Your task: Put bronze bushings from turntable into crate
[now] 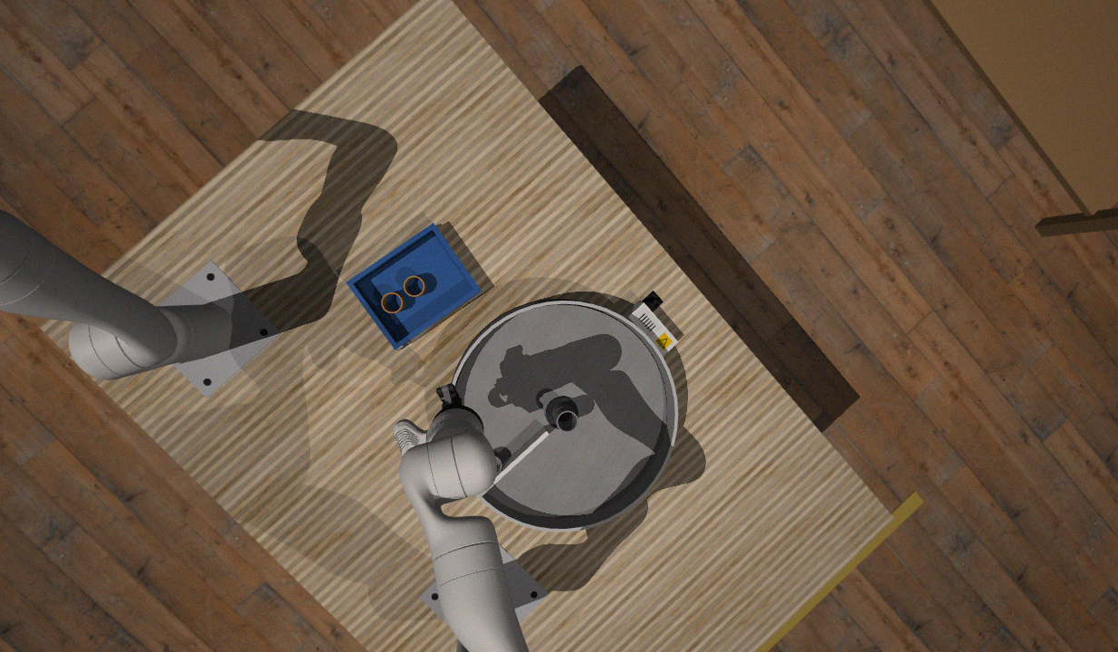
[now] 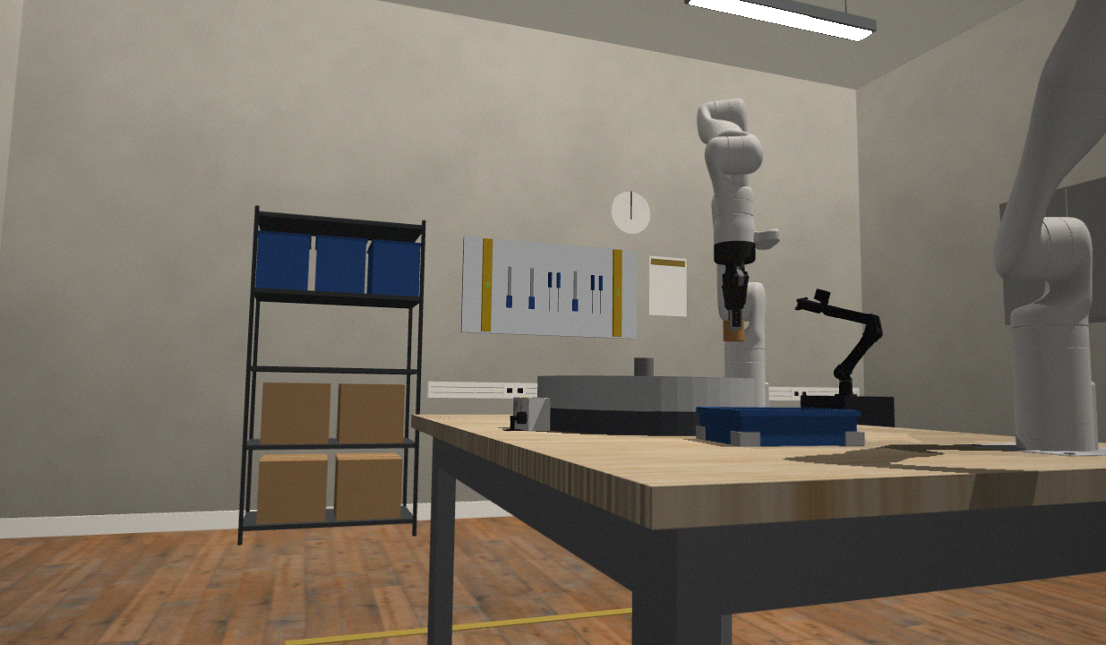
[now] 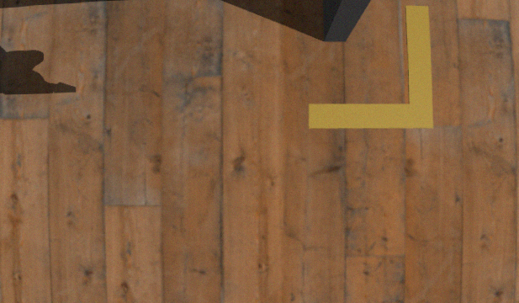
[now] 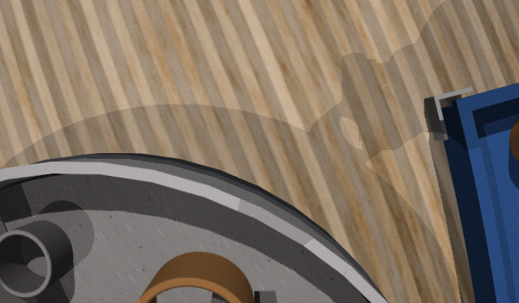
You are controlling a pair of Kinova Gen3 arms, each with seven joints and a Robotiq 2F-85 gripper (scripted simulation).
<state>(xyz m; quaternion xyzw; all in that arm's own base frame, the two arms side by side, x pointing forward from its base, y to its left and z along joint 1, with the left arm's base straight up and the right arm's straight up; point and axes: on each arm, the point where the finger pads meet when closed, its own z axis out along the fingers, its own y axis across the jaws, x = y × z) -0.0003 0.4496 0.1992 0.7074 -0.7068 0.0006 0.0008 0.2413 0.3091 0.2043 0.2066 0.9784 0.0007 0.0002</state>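
Now: right hand 210 mm to the right of the blue crate, 180 mm above it and 80 mm short of it. Also, from my right hand: round grey turntable: 150 mm below, 140 mm to the right, 110 mm ahead.
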